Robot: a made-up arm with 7 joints. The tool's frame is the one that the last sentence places.
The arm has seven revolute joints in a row. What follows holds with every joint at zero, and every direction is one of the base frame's.
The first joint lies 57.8 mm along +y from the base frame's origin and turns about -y.
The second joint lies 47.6 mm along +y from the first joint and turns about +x.
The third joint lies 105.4 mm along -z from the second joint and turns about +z.
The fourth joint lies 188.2 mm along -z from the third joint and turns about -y.
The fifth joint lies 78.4 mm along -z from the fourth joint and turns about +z.
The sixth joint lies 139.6 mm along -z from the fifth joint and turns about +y.
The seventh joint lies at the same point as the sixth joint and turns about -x.
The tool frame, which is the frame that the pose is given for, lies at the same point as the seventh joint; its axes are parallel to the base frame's.
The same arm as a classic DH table. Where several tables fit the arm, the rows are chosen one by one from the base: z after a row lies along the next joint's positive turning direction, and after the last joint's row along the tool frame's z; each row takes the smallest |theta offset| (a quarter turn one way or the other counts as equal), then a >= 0, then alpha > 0; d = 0 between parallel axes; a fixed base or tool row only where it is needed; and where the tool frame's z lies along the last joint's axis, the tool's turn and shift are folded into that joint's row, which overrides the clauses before.
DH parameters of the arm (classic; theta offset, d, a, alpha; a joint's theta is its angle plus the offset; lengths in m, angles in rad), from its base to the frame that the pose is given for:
base (fixed): 0 0 0 1.5708
joint 1: 1.5708 -0.1054 0 1.5708
joint 2: 1.5708 0 0 1.5708
joint 3: 1.5708 -0.2936 0 1.5708
joint 4: 0 0 0 -1.5708
joint 5: 0 -0.218 0 -1.5708
joint 6: -1.5708 0 0 1.5708
joint 7: 1.5708 0 0 1.5708
tool (fixed): -1.5708 0 0 0

